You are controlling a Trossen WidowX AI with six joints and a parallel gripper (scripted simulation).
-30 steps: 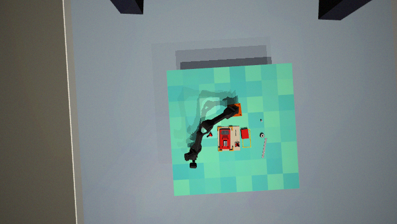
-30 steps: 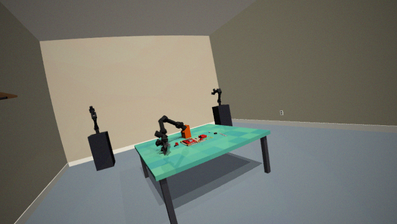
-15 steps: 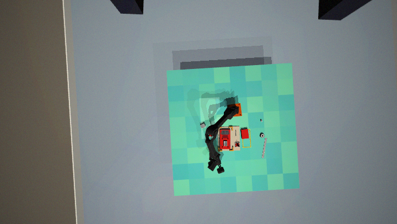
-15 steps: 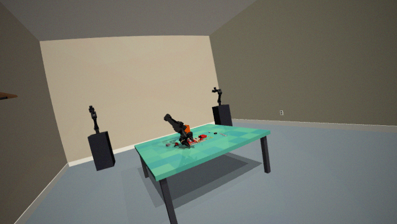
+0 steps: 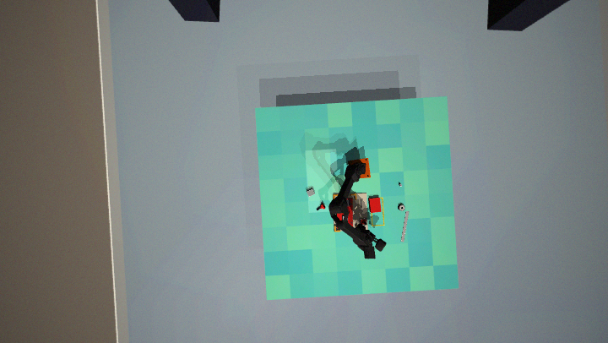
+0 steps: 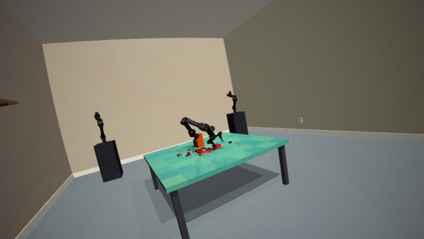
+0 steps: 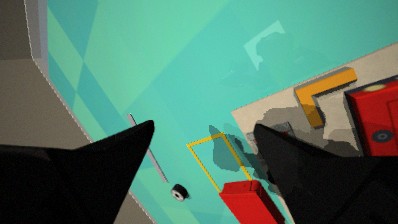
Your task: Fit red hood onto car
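My gripper tip is now 19 cm past the red hood, 4 cm to the right of it and 6 cm above it. Also, from my gripper tip: grey rod: 5 cm behind, 25 cm to the left, 7 cm below; then wheel: 18 cm behind, 22 cm to the left, 6 cm below.
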